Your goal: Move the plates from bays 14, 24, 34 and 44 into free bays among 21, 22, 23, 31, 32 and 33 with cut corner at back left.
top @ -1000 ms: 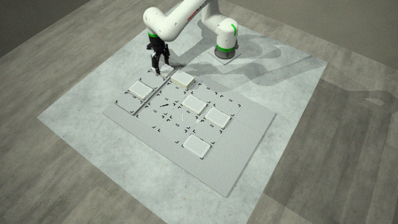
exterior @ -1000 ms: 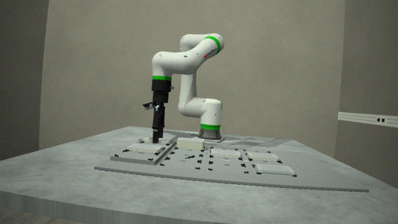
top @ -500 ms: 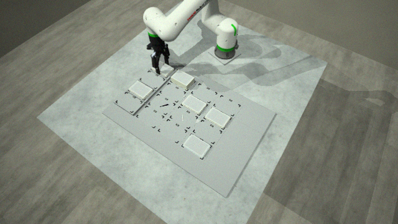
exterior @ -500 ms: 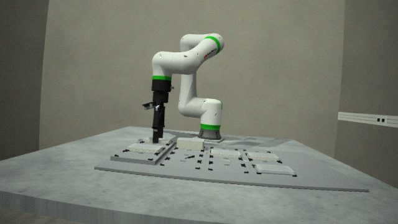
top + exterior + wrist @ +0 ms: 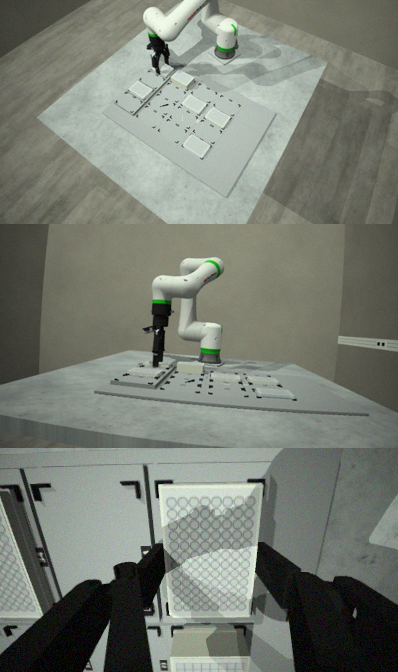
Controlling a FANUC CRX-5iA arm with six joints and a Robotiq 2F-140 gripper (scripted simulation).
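Right now my hand is 160 mm to the right of the sealed deep-well block and 20 mm above it. From my hand the other things lie so: plate 320 mm ahead, 490 mm to the left, 40 mm below; then white tip 220 mm ahead, 330 mm to the left, 40 mm below; then thin black stick 210 mm ahead, 180 mm to the left, 40 mm below.
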